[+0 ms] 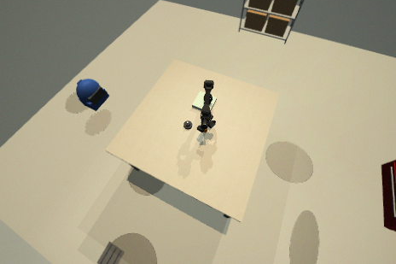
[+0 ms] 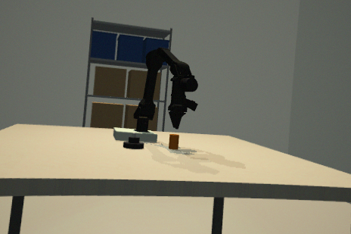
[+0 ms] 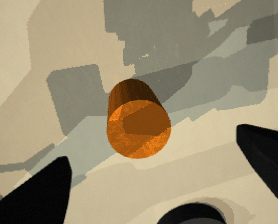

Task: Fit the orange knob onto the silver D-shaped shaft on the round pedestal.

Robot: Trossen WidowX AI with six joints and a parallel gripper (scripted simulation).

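Now: the orange knob 40 mm below my gripper tip. From my gripper tip the other things lie so: round pedestal: 180 mm to the right, 60 mm below, 10 mm behind.
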